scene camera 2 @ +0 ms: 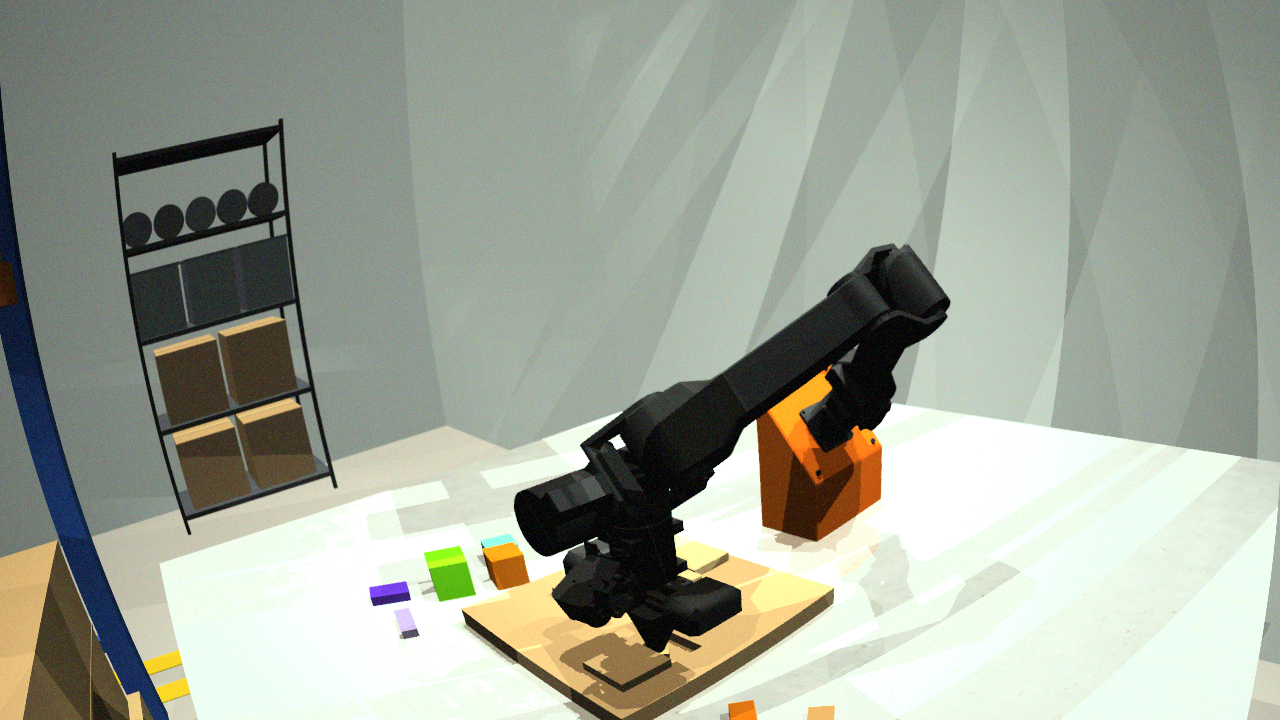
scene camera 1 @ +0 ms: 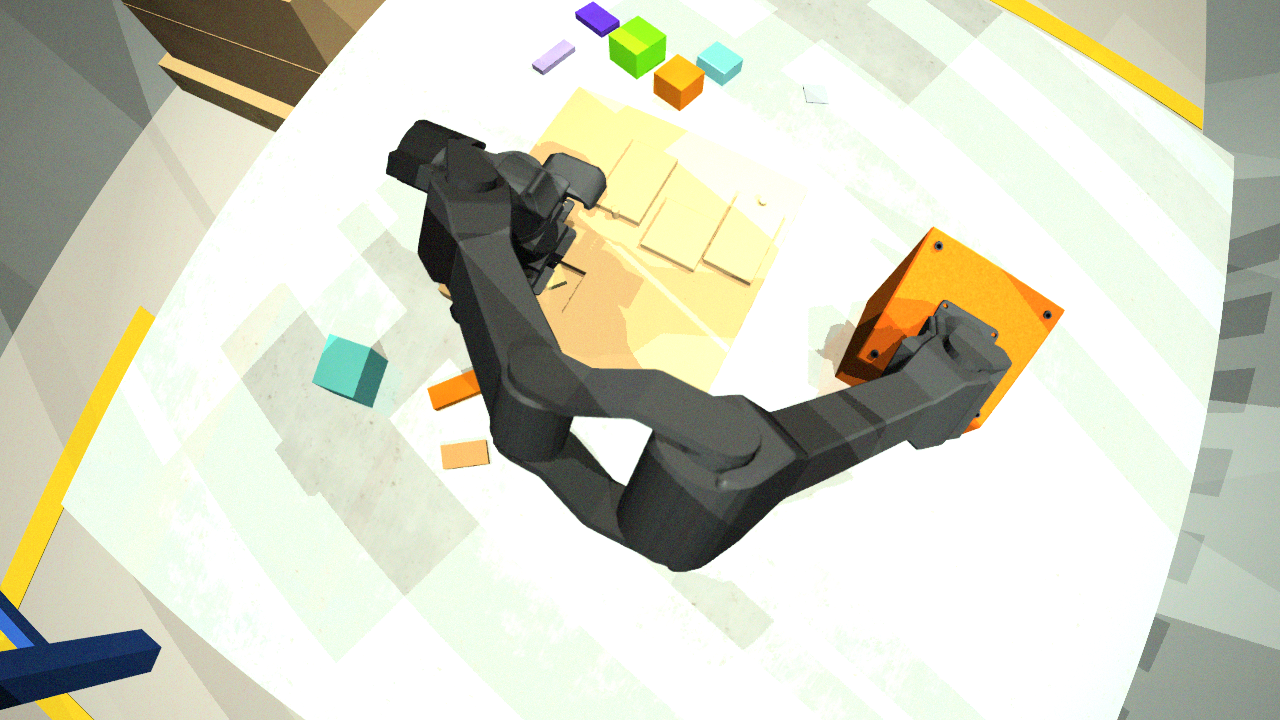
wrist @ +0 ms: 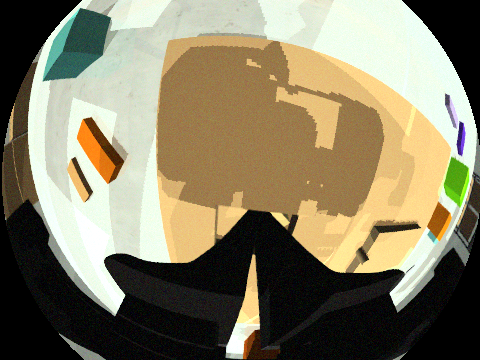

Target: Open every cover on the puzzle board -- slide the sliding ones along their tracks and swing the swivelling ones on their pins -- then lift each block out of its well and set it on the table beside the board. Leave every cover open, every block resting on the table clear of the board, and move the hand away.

Observation:
I see my gripper (scene camera 2: 657,651), a tan puzzle board (scene camera 1: 623,307), an orange tile (scene camera 1: 464,386), an orange cube (scene camera 1: 678,82), a green cube (scene camera 2: 449,571), a purple tile (scene camera 2: 397,592) and a teal cube (scene camera 1: 354,371).
The orange tile also shows in the wrist view (wrist: 103,156). The orange cube also shows in scene camera 2 (scene camera 2: 505,564). My gripper also shows in scene camera 1 (scene camera 1: 542,277) and in the wrist view (wrist: 256,213). Scene camera 2 does not show the teal cube: it is out of frame.

